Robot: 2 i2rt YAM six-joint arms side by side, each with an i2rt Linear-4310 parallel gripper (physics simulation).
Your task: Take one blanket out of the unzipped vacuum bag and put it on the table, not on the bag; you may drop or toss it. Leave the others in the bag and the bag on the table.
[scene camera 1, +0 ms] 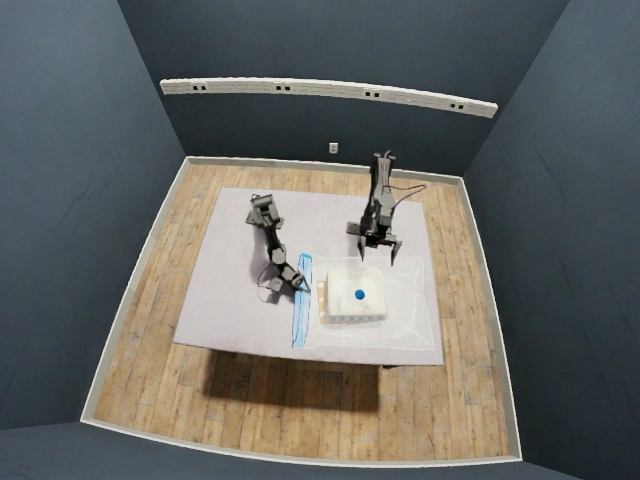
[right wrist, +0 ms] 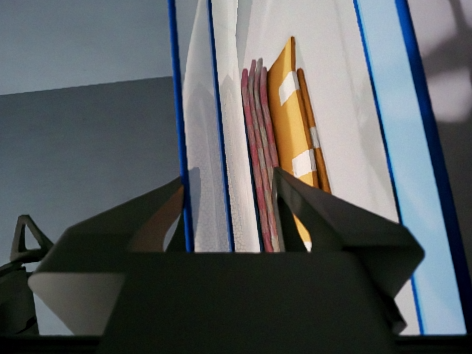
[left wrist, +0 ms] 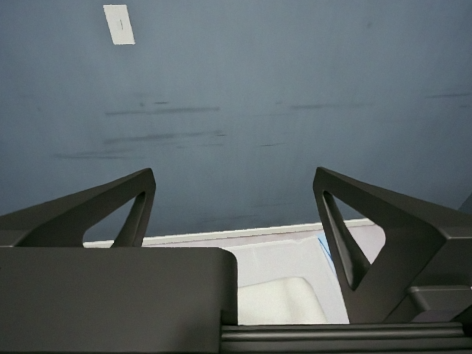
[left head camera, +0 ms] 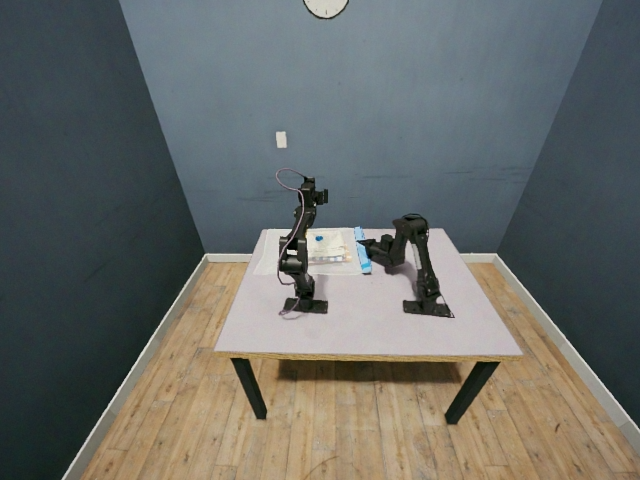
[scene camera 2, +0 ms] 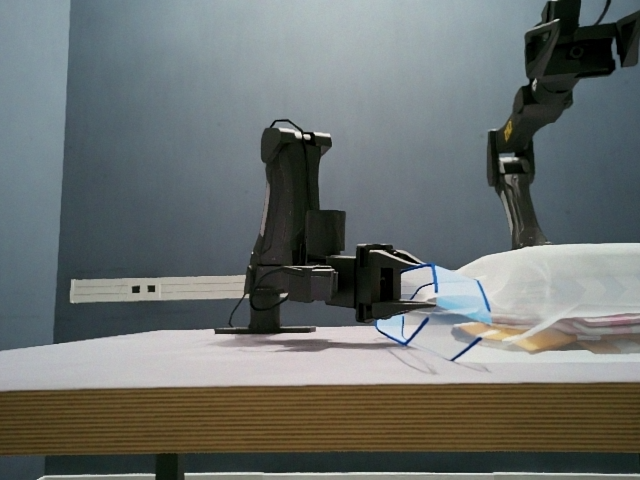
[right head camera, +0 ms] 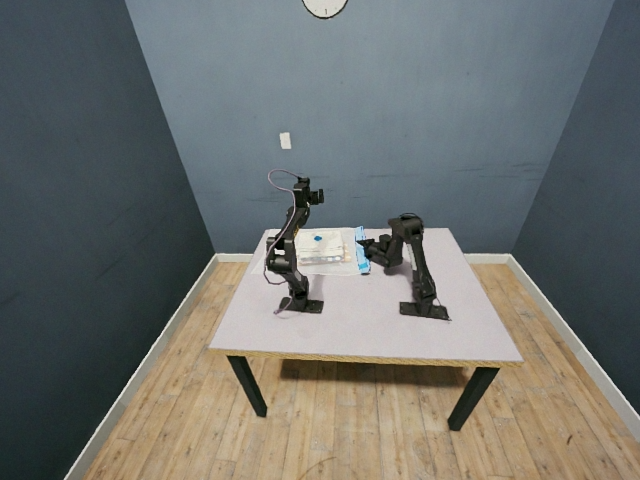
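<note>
The clear vacuum bag (left head camera: 268, 260) (scene camera 1: 413, 330) lies on the table with its blue-edged mouth (left head camera: 365, 260) (scene camera 1: 300, 322) open. Inside are a pink-and-grey blanket (right wrist: 255, 120) (scene camera 2: 599, 321) and an orange blanket with white patches (right wrist: 286, 127) (scene camera 2: 542, 336), beneath a cream stack top. My right gripper (scene camera 2: 430, 284) (right wrist: 236, 176) (scene camera 1: 306, 287) is at the mouth, partly open; the upper film passes between its fingers without visible pinching. The lower finger reaches toward the pink blanket's edge. My left gripper (scene camera 1: 377, 260) (left wrist: 234, 176) (left head camera: 325, 196) is wide open and empty, high above the bag's side.
A blue valve (scene camera 1: 359, 294) (left head camera: 318, 238) sits on the bag's top film. The table (left head camera: 361, 320) (scene camera 1: 222, 315) carries both arm bases. The right arm stands on the mouth side of the bag, and the left arm stands beside the bag.
</note>
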